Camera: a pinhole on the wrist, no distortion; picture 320 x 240 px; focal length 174.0 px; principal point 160.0 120.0 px. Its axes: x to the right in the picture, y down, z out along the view. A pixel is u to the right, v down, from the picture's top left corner.
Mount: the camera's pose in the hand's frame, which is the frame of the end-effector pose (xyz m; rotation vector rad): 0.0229 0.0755 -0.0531 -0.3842 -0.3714 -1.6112
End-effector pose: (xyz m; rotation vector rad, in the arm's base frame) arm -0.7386 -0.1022 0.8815 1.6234 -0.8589 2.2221
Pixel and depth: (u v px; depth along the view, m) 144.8 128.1 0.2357
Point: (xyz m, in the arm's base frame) -0.7444 -0.3544 0.8876
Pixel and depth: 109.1 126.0 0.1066
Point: -0.8081 -0.2428 0.8695
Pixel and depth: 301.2 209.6 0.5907
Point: -0.2514 -0.4774 1.3390
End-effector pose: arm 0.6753 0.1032 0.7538 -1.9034 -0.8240 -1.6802
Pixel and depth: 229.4 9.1 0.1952
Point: 0.8516 0.1225 0.6359
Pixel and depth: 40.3 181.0 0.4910
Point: 1.2668 -0.1253 0.9740
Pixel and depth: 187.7 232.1 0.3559
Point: 1.0204 0.2159 0.9737
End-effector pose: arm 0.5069 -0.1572 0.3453 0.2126 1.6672 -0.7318
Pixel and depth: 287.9 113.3 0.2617
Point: 0.7382 -0.2909 0.3149
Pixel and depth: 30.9 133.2 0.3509
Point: 0.8438 0.1081 0.1053
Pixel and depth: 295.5 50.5 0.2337
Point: 0.7346 -0.2507 0.3937
